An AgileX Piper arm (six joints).
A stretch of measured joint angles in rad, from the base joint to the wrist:
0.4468, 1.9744, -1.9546, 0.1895, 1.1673, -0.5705
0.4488, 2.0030, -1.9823, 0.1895, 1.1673, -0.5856
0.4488, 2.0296, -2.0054, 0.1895, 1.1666, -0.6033
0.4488, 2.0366, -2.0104, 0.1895, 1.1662, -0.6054
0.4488, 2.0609, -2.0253, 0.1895, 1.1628, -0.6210
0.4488, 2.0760, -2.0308, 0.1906, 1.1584, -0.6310
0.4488, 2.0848, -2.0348, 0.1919, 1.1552, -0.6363
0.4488, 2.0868, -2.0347, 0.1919, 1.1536, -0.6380
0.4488, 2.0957, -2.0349, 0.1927, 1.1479, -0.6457
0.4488, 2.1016, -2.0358, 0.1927, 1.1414, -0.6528
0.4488, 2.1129, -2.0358, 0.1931, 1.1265, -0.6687
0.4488, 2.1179, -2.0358, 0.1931, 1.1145, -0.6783
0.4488, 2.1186, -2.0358, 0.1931, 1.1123, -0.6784
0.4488, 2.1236, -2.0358, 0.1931, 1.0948, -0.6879
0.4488, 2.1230, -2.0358, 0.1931, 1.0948, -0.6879
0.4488, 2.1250, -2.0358, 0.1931, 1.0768, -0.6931
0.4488, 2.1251, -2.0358, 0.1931, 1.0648, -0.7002
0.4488, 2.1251, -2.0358, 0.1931, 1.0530, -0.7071
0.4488, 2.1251, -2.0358, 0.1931, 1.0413, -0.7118
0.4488, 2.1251, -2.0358, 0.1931, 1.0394, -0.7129
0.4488, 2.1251, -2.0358, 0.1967, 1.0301, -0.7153
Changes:
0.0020, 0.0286, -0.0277, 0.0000, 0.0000, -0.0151
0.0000, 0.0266, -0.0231, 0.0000, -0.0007, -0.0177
0.0000, 0.0070, -0.0050, 0.0000, -0.0004, -0.0021
0.0000, 0.0243, -0.0149, 0.0000, -0.0034, -0.0156
0.0000, 0.0151, -0.0055, 0.0011, -0.0044, -0.0100
0.0000, 0.0088, -0.0040, 0.0013, -0.0032, -0.0053
0.0000, 0.0020, 0.0001, 0.0000, -0.0016, -0.0017
0.0000, 0.0089, -0.0002, 0.0008, -0.0057, -0.0077
0.0000, 0.0059, -0.0009, 0.0000, -0.0065, -0.0071
0.0000, 0.0113, 0.0000, 0.0004, -0.0149, -0.0159
0.0000, 0.0050, 0.0000, 0.0000, -0.0120, -0.0096
0.0000, 0.0007, 0.0000, 0.0000, -0.0022, -0.0001
0.0000, 0.0050, 0.0000, 0.0000, -0.0175, -0.0095
0.0000, -0.0006, 0.0000, 0.0000, 0.0000, 0.0000
0.0000, 0.0020, 0.0000, 0.0000, -0.0180, -0.0052
0.0000, 0.0001, 0.0000, 0.0000, -0.0120, -0.0071
0.0000, 0.0000, 0.0000, 0.0000, -0.0118, -0.0069
0.0000, 0.0000, 0.0000, 0.0000, -0.0117, -0.0047
0.0000, 0.0000, 0.0000, 0.0000, -0.0019, -0.0011
0.0000, 0.0000, 0.0000, 0.0036, -0.0093, -0.0024

